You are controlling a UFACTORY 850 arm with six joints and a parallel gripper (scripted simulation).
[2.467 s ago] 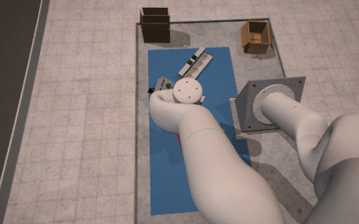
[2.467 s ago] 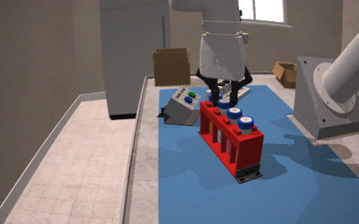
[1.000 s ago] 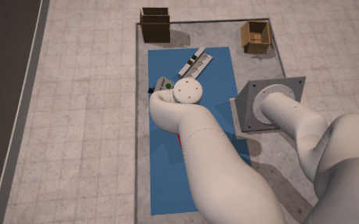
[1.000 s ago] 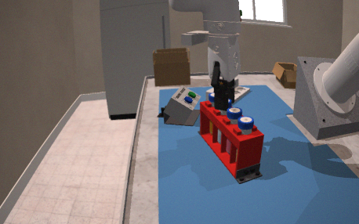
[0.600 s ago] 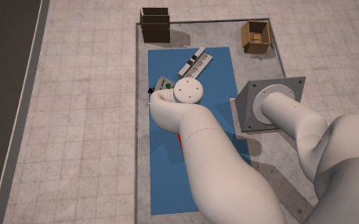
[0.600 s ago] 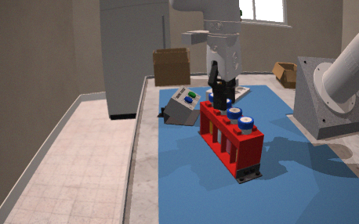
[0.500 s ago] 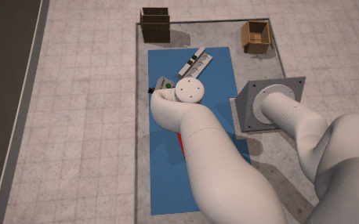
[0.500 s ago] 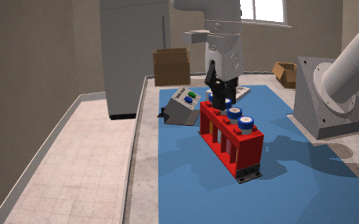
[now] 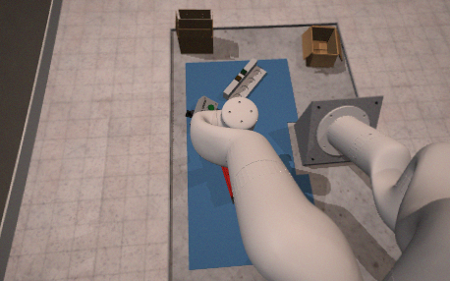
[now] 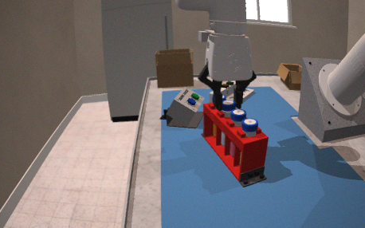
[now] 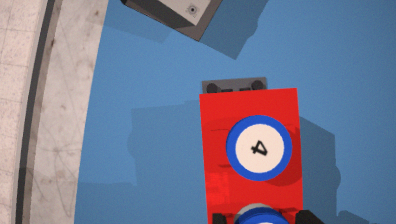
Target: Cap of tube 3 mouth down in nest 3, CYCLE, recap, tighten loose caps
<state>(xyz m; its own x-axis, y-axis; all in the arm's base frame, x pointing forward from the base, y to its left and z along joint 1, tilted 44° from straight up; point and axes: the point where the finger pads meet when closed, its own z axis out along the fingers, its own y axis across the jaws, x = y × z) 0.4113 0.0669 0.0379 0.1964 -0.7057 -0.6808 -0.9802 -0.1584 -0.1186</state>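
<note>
My gripper is now 1 cm above the blue cap. The rest, counted from my hand: blue key (7 cm ahead, 17 cm to the right, 6 cm below); then grey key housing (8 cm ahead, 19 cm to the right, 8 cm below); then cap marked 4 (1 cm ahead, 5 cm to the right, 2 cm below).
</note>
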